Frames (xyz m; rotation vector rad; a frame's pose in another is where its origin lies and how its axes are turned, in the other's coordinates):
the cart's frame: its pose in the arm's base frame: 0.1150 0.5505 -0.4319 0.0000 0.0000 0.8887
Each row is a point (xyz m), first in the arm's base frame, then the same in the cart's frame.
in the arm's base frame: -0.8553 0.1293 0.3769
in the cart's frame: -0.9387 0.4877 0.8088
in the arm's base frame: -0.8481 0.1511 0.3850
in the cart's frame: -0.9172 0.4958 0.8169
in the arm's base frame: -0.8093 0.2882 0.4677
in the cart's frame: -0.7863 0.5521 0.8996
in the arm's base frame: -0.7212 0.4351 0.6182
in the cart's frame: -0.6167 0.5764 1.0501
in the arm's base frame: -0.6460 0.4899 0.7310
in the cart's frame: -0.5268 0.5525 1.1629
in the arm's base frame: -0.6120 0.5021 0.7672
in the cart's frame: -0.4959 0.5338 1.1991
